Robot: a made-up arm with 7 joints. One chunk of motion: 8 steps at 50 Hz.
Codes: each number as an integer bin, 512 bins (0 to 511) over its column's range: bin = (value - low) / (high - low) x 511, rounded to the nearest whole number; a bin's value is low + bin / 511 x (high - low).
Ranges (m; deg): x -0.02..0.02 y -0.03..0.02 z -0.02..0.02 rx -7..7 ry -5..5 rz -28..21
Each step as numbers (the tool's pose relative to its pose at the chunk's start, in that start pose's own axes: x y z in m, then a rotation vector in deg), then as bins.
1 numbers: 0.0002 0.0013 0.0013 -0.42 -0.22 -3.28
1 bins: 258 320 272 240 244 258
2 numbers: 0.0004 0.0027 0.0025 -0.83 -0.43 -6.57
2 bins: 261 334 287 225 234 223
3 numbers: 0.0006 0.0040 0.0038 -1.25 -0.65 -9.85
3 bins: 263 347 304 210 222 189
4 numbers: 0.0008 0.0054 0.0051 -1.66 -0.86 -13.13
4 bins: 266 362 321 195 212 155
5 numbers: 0.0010 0.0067 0.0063 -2.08 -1.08 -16.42
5 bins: 268 375 336 180 200 121
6 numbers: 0.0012 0.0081 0.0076 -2.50 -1.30 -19.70
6 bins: 271 389 353 164 189 87
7 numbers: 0.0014 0.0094 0.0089 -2.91 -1.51 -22.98
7 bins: 273 403 369 149 178 52
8 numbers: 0.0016 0.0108 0.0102 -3.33 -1.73 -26.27
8 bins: 276 417 386 134 167 18
